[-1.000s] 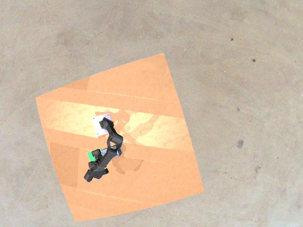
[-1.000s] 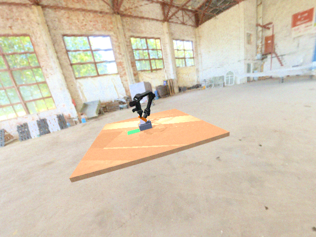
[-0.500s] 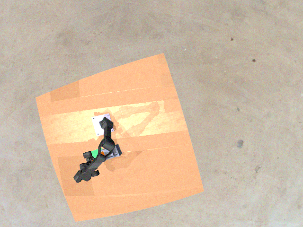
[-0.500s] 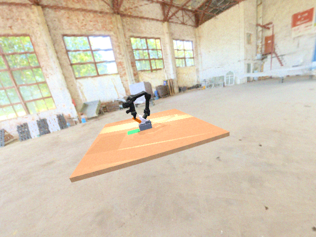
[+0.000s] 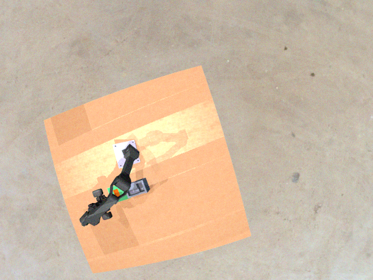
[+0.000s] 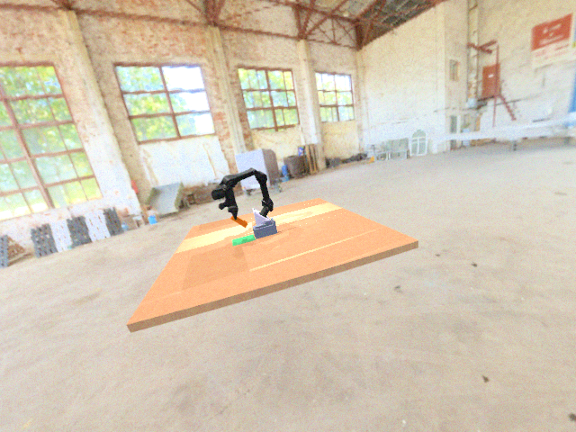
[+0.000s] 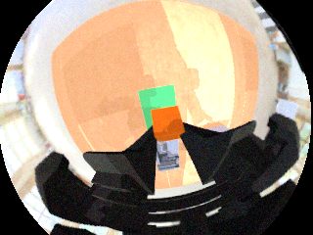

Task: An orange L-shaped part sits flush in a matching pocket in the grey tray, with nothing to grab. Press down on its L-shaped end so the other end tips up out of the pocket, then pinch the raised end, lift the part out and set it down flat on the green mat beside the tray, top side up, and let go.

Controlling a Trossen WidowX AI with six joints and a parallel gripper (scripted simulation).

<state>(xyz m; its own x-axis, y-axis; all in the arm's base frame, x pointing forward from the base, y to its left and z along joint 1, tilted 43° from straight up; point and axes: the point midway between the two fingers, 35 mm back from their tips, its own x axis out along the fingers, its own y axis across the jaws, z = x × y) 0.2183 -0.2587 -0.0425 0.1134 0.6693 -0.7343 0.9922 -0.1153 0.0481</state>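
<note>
My gripper tip is 170 mm above the green mat and 20 mm to the right of it. From my gripper tip the other things lie so: orange L-shaped part: 30 mm to the left, 30 mm below, 10 mm behind.
</note>
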